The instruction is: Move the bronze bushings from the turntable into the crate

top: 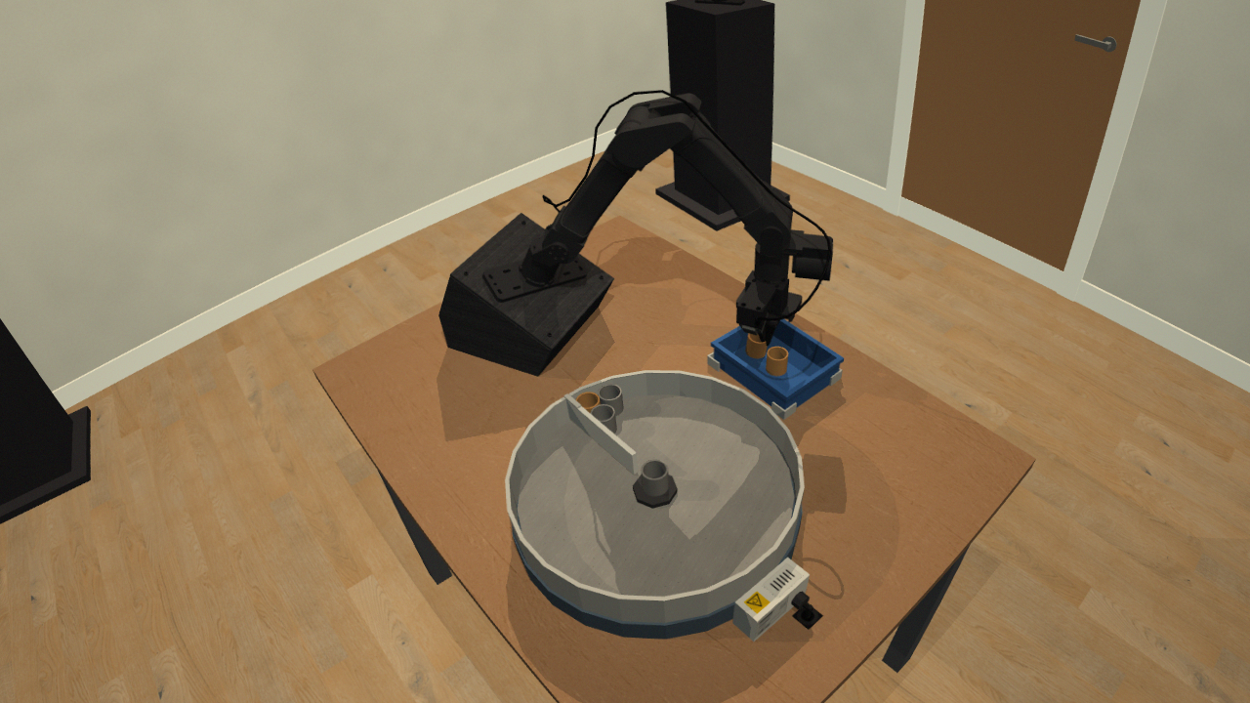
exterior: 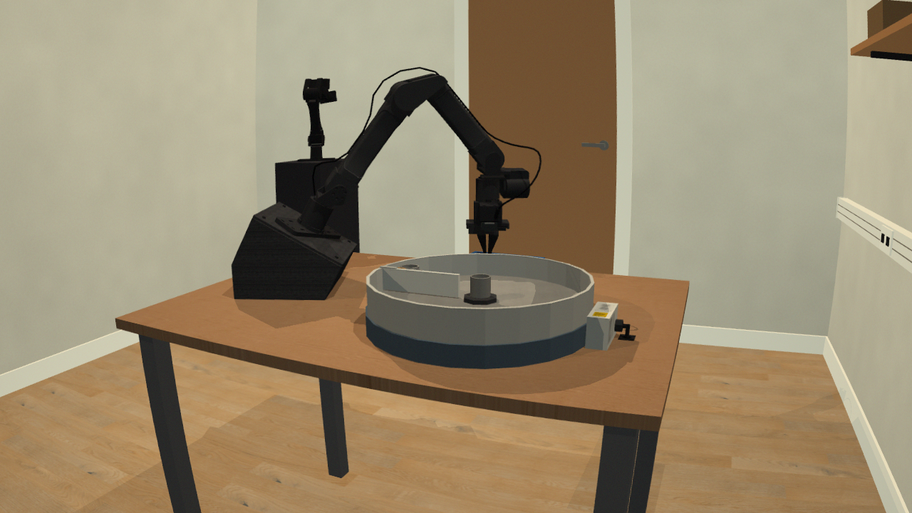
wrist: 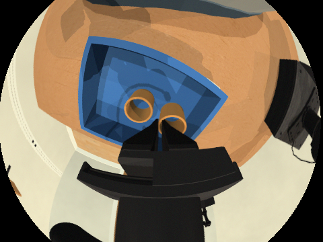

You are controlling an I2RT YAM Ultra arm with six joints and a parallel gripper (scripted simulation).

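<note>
My gripper is now 3 cm short of the blue crate, 2 cm above it and 1 cm to the left of it. Also, from my hand: grey turntable: 36 cm to the right, 16 cm ahead.
</note>
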